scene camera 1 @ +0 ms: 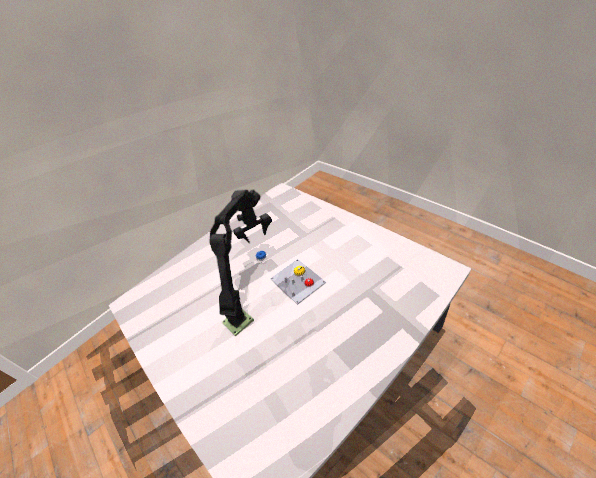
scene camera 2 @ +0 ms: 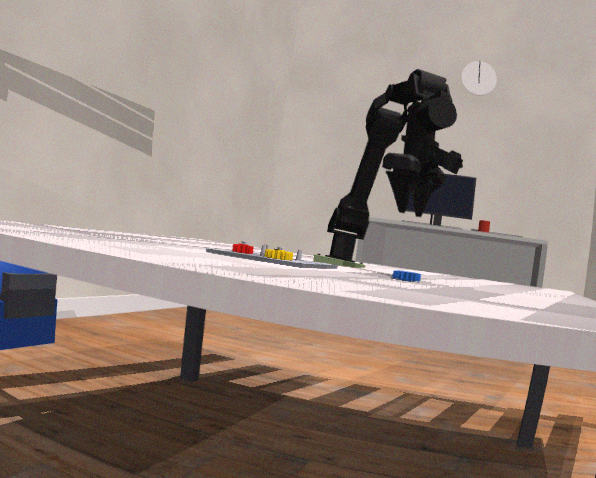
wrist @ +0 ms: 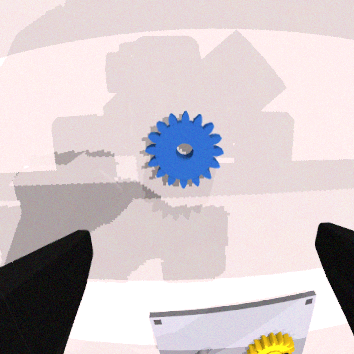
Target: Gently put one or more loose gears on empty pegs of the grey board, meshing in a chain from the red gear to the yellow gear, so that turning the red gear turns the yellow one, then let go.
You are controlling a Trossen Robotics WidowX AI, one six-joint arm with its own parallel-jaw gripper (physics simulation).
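Frame: origin at the arm's base, x up, y ahead, z left, level; centimetres.
Where they show: gripper, fingertip midpoint: [scene camera 1: 257, 239] [scene camera 2: 410, 214] [wrist: 207, 240]; arm's base, origin of the base link: [scene camera 1: 237, 319] [scene camera 2: 340, 259].
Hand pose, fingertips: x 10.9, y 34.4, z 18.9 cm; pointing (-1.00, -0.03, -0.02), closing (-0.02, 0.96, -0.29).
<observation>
Things, the pixels of their top centre, and the offset from my fingertips.
- loose blue gear, middle of its top: [wrist: 184, 151] [scene camera 2: 407, 271] [scene camera 1: 260, 254] dx -10.6, dy -0.6, dz +0.8 cm
- grey board, middle of its top: [scene camera 2: 274, 245] [scene camera 1: 296, 276] dx -9.2, dy -2.5, dz -26.1 cm
- yellow gear, middle of its top: [scene camera 2: 279, 249] [scene camera 1: 299, 269] dx -9.7, dy +2.0, dz -23.7 cm
- red gear, middle of its top: [scene camera 2: 243, 244] [scene camera 1: 308, 281] dx -9.8, dy -1.0, dz -32.1 cm
The loose blue gear [scene camera 1: 258, 255] [scene camera 2: 406, 276] [wrist: 170, 160] lies flat on the table, apart from the grey board [scene camera 1: 300, 295] [scene camera 2: 320, 265] [wrist: 200, 330]. The yellow gear [scene camera 1: 299, 270] [scene camera 2: 279, 255] [wrist: 272, 343] and the red gear [scene camera 1: 309, 282] [scene camera 2: 243, 248] sit on the board, with several empty pegs near them. The red gear does not show in the wrist view. My gripper [scene camera 1: 256, 237] [scene camera 2: 411, 213] [wrist: 207, 240] is open and empty, well above the table over the blue gear's area. In the wrist view, the gear lies ahead of the fingertips, slightly left of their middle.
The arm's green base plate [scene camera 1: 231, 326] [scene camera 2: 325, 259] is fixed to the white table [scene camera 1: 370, 345] [scene camera 2: 150, 265]. Shadows cross the table. A grey cabinet [scene camera 2: 538, 265] with a monitor [scene camera 2: 462, 196] and a red cup [scene camera 2: 484, 226] stands in the background.
</observation>
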